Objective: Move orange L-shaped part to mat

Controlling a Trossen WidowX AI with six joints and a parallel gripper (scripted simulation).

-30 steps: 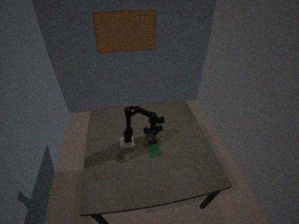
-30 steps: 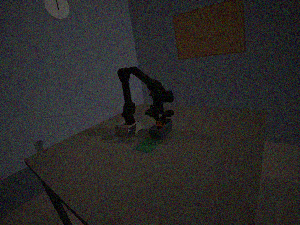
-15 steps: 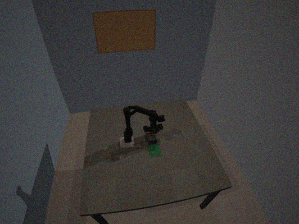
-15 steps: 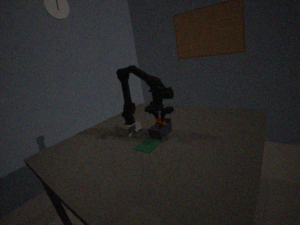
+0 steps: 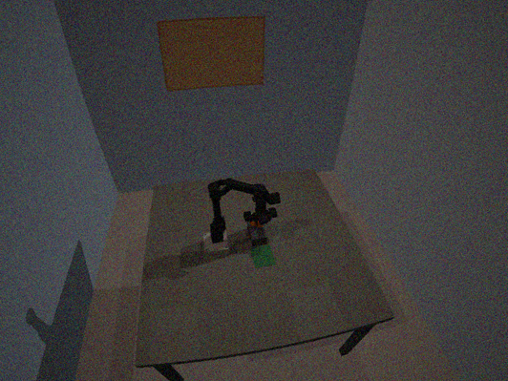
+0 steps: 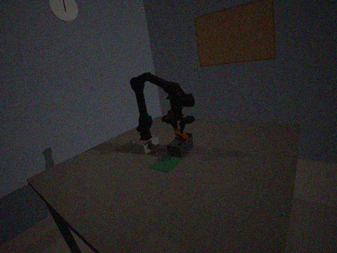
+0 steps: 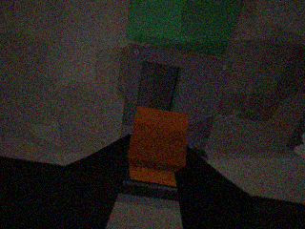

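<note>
Right now my gripper tip is 140 mm to the left of the green mat, 130 mm above it and 20 mm past it. Also, from my gripper tip: orange L-shaped part: 30 mm to the left, 30 mm below, 10 mm behind.
</note>
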